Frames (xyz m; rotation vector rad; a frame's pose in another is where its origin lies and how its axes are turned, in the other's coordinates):
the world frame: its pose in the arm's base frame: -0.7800 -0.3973 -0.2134 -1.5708 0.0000 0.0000
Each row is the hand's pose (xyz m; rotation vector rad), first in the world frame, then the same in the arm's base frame.
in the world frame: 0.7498 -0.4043 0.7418 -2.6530 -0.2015 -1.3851
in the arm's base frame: -0.0302 0.3445 0.1909 1.5796 0.8744 0.6523
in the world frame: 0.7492 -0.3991 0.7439 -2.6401 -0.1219 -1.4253
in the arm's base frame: -0.0308 0.3466 0.1857 1.5701 0.8527 0.7184
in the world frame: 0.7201 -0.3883 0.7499 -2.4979 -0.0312 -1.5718
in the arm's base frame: -0.0599 0.3526 0.1749 1.5834 0.9132 0.8777
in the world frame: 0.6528 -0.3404 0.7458 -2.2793 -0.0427 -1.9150
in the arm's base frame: -0.1272 0.3485 0.1270 1.4569 1.1298 1.0805
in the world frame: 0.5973 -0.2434 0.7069 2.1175 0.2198 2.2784
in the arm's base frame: -0.1827 0.3096 0.0300 1.1470 1.3769 1.1346
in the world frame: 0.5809 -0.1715 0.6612 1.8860 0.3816 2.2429
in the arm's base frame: -0.1991 0.2639 -0.0419 0.9214 1.5022 1.0654
